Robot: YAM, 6 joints.
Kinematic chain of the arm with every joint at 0, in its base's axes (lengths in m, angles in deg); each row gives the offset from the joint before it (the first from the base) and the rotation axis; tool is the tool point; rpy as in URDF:
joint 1: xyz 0 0 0.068 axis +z
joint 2: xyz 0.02 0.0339 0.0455 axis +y
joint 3: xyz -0.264 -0.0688 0 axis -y
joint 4: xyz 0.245 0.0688 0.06 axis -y
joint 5: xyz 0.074 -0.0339 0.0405 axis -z
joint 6: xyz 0.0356 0 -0.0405 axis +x
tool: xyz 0 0 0 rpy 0 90 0
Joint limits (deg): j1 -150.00..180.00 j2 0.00..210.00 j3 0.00..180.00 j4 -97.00..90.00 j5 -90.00..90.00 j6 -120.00..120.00
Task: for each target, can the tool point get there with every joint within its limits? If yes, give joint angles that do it. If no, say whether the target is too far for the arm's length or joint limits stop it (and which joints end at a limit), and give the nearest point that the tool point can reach.
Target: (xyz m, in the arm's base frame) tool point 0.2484 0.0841 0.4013
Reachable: yes | joints 23.16 85.07 99.48 -80.54 34.95 81.25
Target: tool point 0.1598 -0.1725 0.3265
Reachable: yes | joints -55.52 65.39 37.84 50.62 -73.00 40.35
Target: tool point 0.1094 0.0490 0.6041
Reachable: yes | joints 40.31 78.88 141.16 -71.12 69.84 -19.52
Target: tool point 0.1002 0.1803 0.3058
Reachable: yes | joints 52.04 53.77 33.14 26.72 -63.53 68.53
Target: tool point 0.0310 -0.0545 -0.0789
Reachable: yes | joints -75.29 158.68 24.92 -4.79 -27.01 -86.88
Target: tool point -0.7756 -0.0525 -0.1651
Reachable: no: too far | nearest point -0.6062 -0.0084 -0.1027 | short by 0.186 m
